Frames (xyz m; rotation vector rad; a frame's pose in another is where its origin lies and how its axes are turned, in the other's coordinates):
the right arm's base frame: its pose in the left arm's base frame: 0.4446 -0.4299 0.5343 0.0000 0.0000 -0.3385
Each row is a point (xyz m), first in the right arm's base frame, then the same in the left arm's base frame.
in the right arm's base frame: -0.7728 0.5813 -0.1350
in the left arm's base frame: -0.0913 0.3750 0.3993
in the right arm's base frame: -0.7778 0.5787 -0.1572
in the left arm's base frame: -0.0969 0.3742 0.3771
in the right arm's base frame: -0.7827 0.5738 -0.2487
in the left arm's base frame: -0.1031 0.3713 0.2856
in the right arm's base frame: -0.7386 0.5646 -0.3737
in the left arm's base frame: -0.0646 0.3479 0.1606
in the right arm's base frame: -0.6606 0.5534 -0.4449
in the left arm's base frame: 0.0053 0.3115 0.0894
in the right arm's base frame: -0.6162 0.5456 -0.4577
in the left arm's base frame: 0.0445 0.2894 0.0766
